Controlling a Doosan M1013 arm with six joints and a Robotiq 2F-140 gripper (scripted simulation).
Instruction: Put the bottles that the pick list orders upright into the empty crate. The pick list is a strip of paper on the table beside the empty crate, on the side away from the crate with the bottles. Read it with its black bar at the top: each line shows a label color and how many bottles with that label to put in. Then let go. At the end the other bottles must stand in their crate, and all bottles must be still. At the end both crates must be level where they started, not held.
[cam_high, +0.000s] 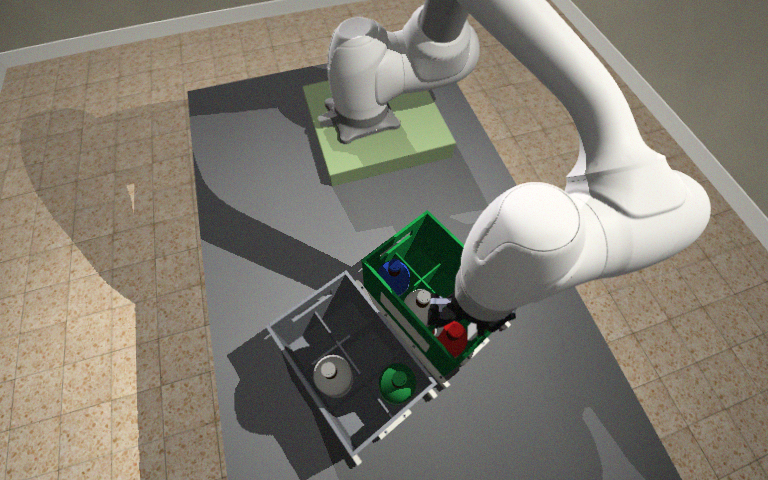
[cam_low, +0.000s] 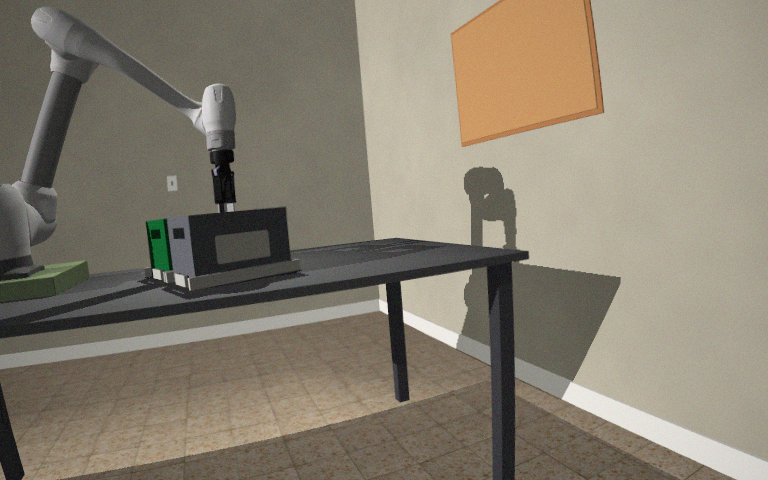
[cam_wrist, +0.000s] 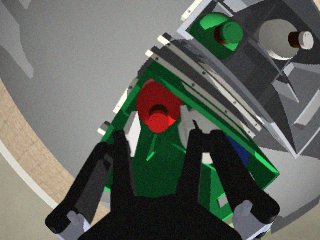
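Now: the red bottle 8 cm below my hand. The rest, counted from my hand: blue bottle 16 cm behind, 8 cm below, 6 cm to the right; green bottle 13 cm to the right, 8 cm below, 5 cm ahead; green crate 10 cm behind, 9 cm below, 1 cm to the left.
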